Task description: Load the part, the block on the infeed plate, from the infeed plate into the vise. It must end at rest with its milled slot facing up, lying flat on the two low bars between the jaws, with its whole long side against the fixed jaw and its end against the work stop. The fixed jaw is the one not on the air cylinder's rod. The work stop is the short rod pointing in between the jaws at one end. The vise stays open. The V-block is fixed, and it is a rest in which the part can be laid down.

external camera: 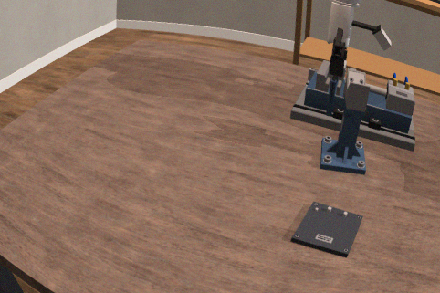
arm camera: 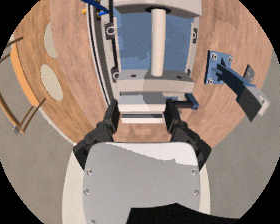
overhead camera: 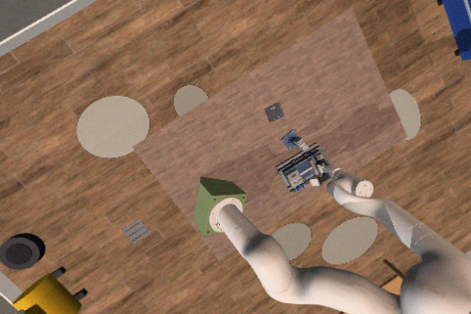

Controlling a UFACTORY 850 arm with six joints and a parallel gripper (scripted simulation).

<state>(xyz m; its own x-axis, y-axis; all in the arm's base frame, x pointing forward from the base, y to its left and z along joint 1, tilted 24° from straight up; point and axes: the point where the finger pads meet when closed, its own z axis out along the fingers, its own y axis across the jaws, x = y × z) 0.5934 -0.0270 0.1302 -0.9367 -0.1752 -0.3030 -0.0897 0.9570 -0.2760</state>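
My gripper is now 10 mm above the part. Also, from my hand: air cylinder 170 mm behind, 30 mm below.
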